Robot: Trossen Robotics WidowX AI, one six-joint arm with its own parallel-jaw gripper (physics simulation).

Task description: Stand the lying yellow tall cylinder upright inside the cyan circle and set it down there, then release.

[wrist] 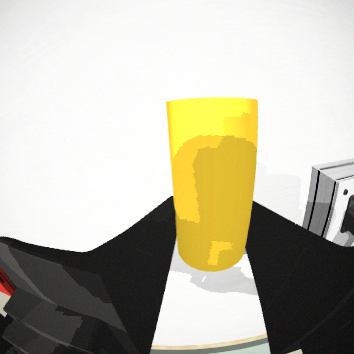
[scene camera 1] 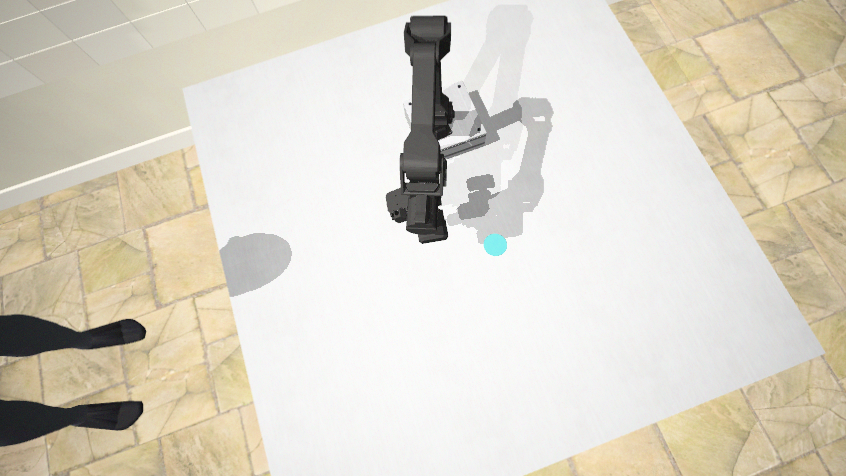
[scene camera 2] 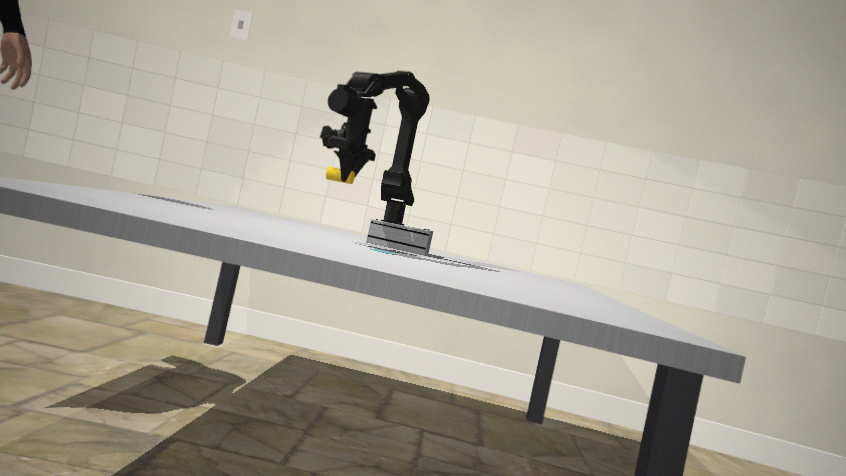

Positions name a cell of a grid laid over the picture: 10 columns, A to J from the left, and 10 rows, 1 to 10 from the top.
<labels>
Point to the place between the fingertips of my gripper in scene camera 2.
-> At E4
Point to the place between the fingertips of my gripper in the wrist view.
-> F6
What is my gripper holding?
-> A yellow cylinder.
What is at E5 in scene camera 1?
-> My gripper.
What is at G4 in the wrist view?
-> A yellow cylinder.
</labels>
